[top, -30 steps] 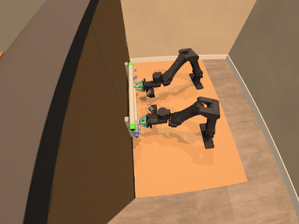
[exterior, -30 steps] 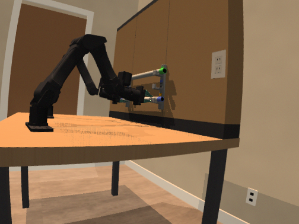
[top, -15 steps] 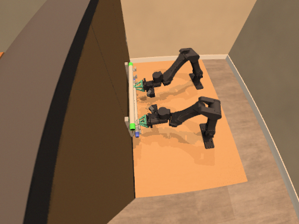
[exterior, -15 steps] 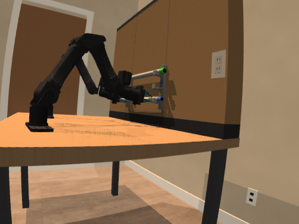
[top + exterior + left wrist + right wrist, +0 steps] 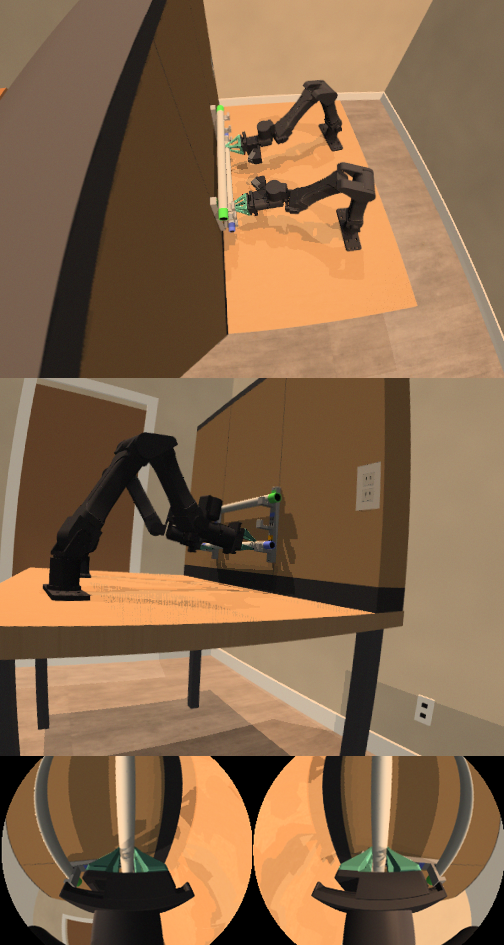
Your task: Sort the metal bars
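Right now the blue-ended bar is 14 cm to the right of my left hand and 2 cm ahead of it. Also, from my left hand: wall socket 69 cm to the right, 14 cm above, 13 cm ahead; brown wall panel 27 cm above, 14 cm to the right, 13 cm ahead; green-ended bar 15 cm above, 14 cm to the right, 3 cm ahead.
My right gripper is now 10 mm past the blue-ended bar and 150 mm to the right of it. The rest, counted from my right hand: wall socket 90 mm ahead, 400 mm to the right, 150 mm above; then brown wall panel 100 mm ahead, 160 mm to the left, 270 mm above; then green-ended bar 160 mm to the left, 150 mm above.
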